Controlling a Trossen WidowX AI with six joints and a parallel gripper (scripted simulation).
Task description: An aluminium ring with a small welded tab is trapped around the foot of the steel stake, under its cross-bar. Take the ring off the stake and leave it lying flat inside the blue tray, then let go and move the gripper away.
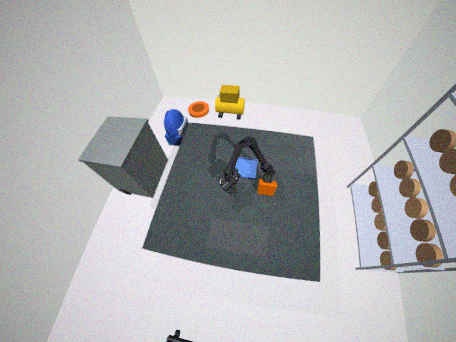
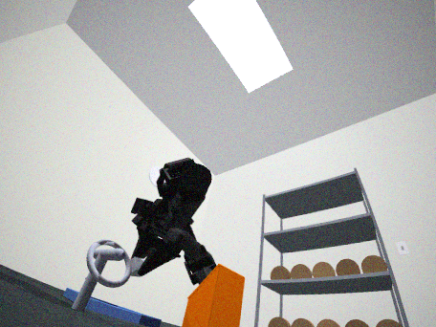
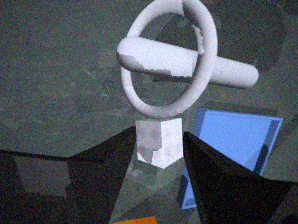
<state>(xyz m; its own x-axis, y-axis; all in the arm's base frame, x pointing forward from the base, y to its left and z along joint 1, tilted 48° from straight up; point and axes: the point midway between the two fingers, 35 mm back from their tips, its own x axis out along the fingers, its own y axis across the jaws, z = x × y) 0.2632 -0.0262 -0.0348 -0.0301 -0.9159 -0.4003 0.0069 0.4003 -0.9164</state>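
Right now the blue tray is 19 cm to the right of my gripper tip, 11 cm behind it and 8 cm below it. Also, from my gripper tip: aluminium ring: 5 cm ahead.
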